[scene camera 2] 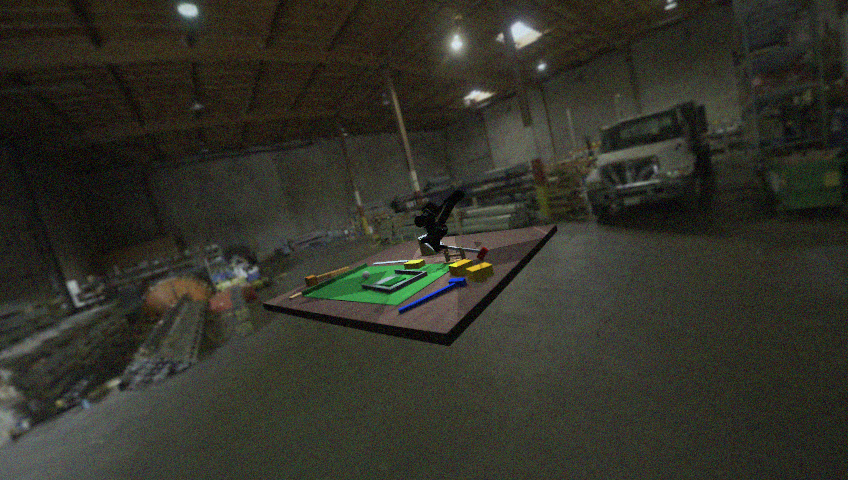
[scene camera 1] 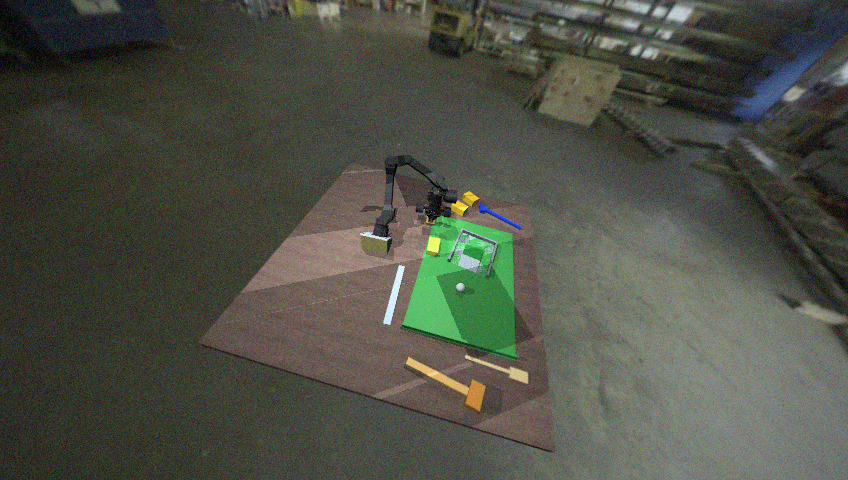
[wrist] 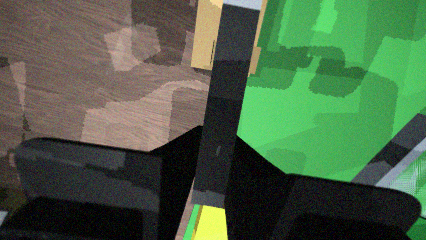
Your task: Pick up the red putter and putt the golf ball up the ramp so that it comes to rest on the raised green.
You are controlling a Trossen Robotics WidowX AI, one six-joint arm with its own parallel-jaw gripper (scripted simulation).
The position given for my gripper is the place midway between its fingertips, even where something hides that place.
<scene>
I see my gripper (wrist: 213, 134), a wooden mallet (scene camera 1: 474, 393) and a green mat (scene camera 1: 484, 313).
The green mat shows as well in scene camera 2 (scene camera 2: 349, 288) and in the wrist view (wrist: 329, 92). The wrist view does not show the wooden mallet: it is out of frame.
</scene>
